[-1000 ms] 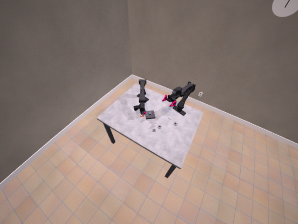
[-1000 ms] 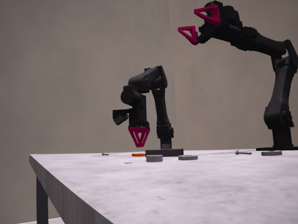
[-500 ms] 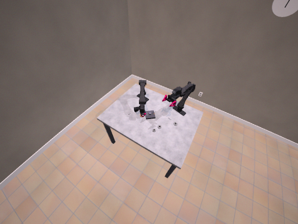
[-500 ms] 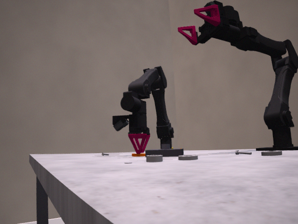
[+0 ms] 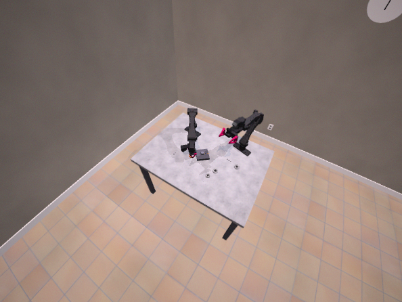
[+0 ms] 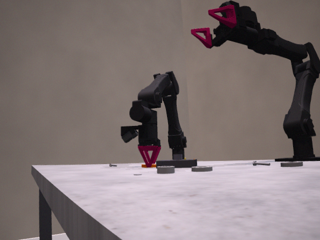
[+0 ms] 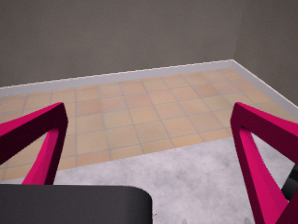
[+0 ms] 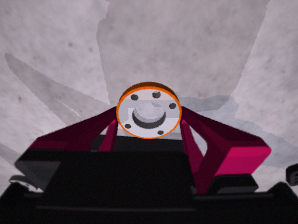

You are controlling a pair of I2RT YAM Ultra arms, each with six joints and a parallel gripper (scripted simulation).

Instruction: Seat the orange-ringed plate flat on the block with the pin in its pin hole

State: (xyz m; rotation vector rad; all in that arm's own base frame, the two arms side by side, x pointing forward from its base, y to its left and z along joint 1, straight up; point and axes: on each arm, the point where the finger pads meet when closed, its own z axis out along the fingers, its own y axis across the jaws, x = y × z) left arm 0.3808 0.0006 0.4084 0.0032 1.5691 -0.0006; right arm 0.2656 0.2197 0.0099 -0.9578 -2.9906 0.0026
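The plate lies right at my right hand. From my right hand the other things lie so: block: 60 mm behind, 120 mm to the left, 10 mm above.
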